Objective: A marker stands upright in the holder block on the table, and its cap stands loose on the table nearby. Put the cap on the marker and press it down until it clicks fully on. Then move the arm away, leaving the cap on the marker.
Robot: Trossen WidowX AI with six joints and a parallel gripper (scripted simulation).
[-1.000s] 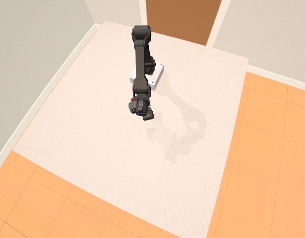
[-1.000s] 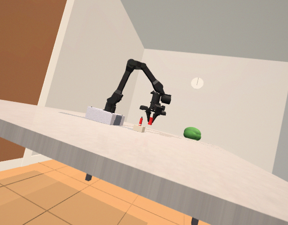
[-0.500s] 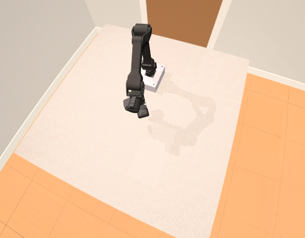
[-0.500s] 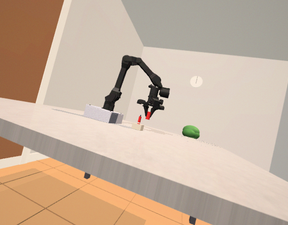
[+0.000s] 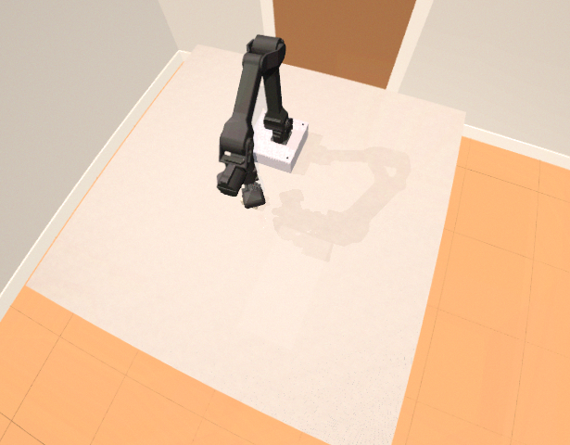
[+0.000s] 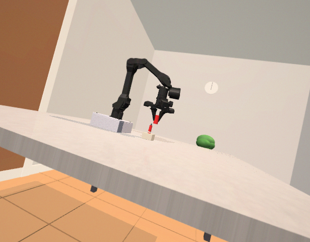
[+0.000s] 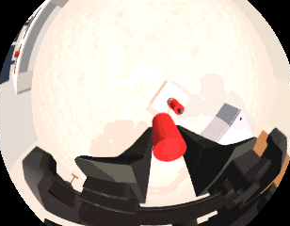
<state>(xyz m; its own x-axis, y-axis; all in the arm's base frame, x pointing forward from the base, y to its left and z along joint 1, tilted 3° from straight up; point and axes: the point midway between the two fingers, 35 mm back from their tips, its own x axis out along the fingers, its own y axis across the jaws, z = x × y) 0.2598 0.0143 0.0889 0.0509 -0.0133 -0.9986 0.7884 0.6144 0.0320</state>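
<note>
Now: gripper tip 20 mm past the holder block, 30 mm to the left of it and 100 mm above it. Also, from my gripper tip: red cap (10 mm above).
</note>
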